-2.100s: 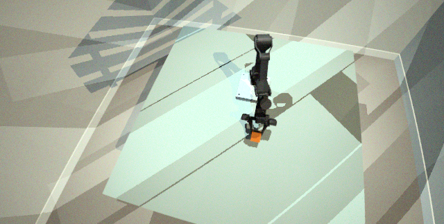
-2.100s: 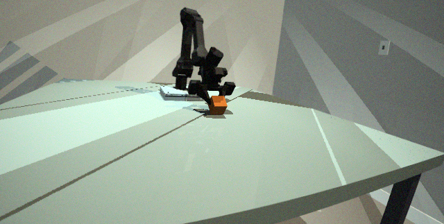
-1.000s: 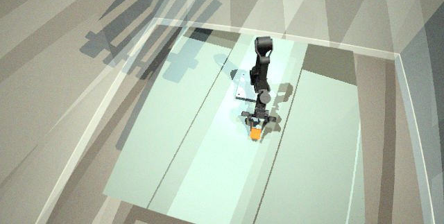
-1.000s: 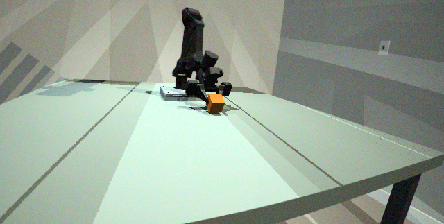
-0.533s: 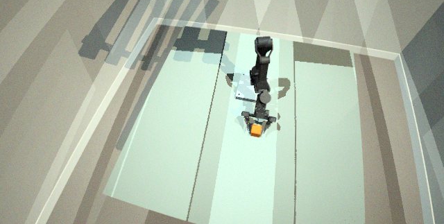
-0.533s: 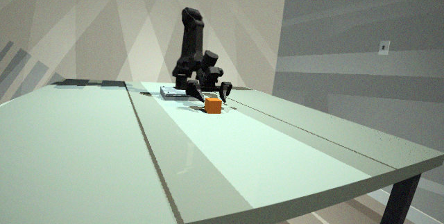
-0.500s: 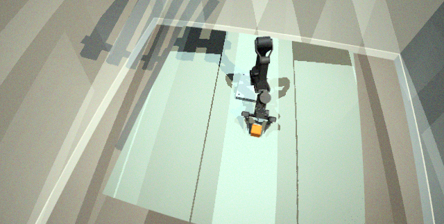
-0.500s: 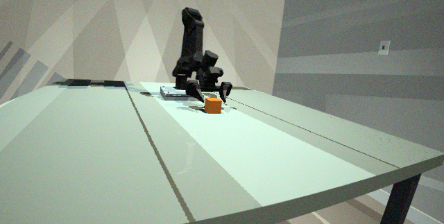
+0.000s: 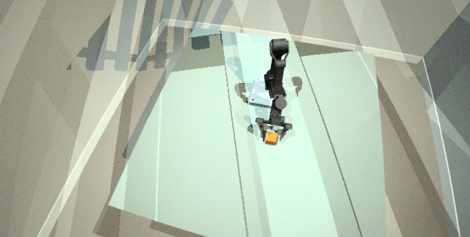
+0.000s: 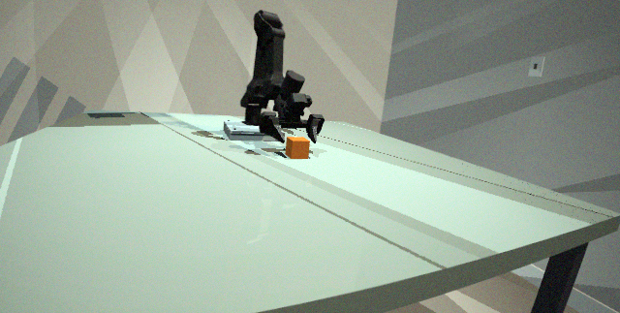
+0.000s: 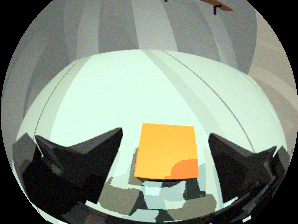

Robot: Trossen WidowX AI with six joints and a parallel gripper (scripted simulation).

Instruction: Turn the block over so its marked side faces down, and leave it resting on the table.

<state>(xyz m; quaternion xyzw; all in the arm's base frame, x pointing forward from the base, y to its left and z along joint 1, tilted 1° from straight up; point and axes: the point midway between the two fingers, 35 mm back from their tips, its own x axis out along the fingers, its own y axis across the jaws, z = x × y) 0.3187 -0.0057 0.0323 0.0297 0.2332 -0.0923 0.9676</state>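
Now: gripper tip 3 cm past the orange block, 1 cm to the right of it and 2 cm above it.
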